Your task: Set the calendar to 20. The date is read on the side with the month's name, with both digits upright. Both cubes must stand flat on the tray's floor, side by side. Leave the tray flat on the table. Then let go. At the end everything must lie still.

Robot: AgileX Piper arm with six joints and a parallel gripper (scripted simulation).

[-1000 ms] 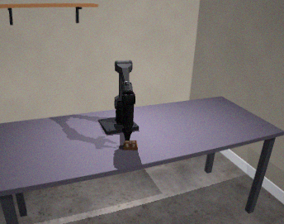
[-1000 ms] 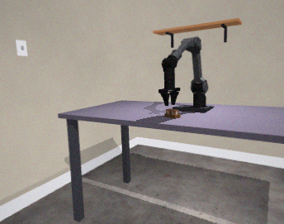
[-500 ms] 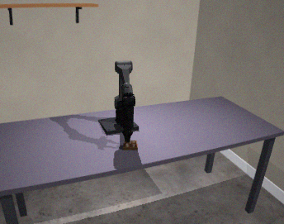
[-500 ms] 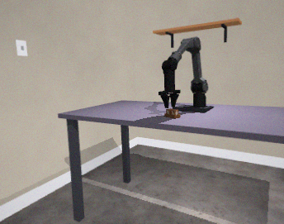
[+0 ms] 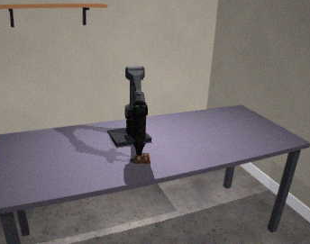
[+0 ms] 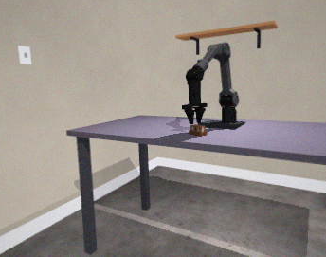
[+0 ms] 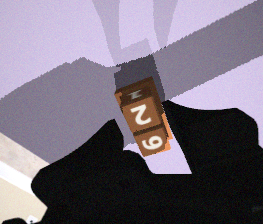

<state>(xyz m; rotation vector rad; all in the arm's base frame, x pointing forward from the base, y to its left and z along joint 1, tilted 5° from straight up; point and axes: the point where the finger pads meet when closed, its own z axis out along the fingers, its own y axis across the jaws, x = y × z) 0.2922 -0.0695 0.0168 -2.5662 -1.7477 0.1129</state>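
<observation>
Right now my hand is 50 mm above the brown tray and 20 mm to the right of it.
</observation>
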